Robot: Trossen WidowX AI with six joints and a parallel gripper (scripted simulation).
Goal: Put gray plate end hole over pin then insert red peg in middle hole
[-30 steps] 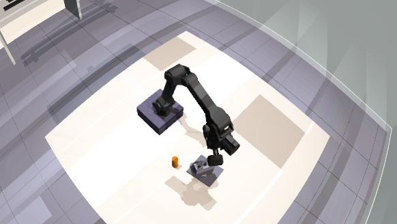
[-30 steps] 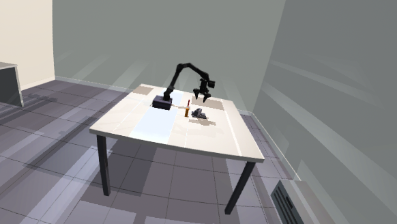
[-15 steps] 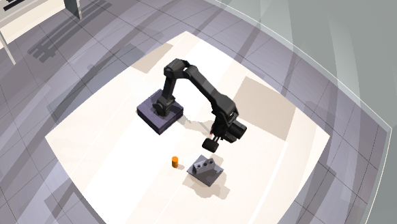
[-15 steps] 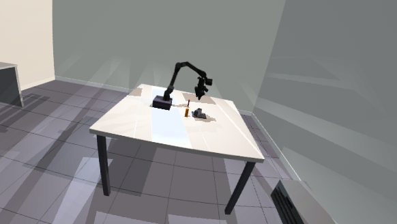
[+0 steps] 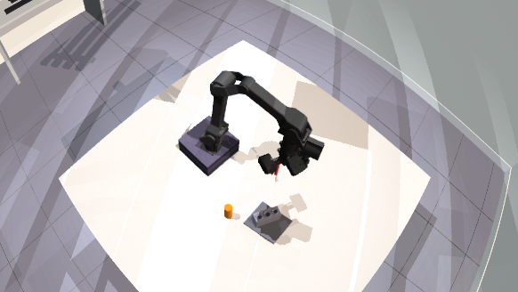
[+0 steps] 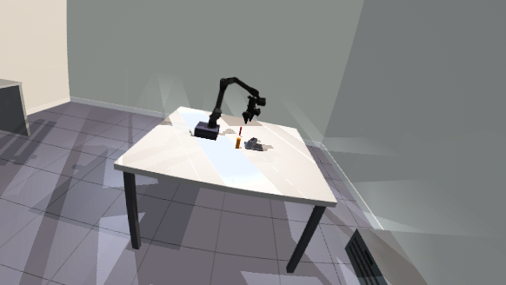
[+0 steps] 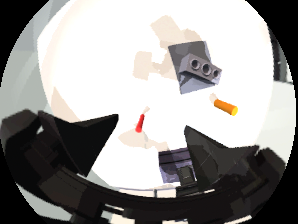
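Now: gripper tip 40 mm past the red peg, 50 mm to the right of it and 100 mm above it. The rest, counted from my gripper tip: orange cylinder: 80 mm behind, 210 mm to the right, 100 mm below; then base: 60 mm ahead, 130 mm to the right, 130 mm below; then gray plate: 40 mm ahead, 140 mm to the right, 100 mm below.
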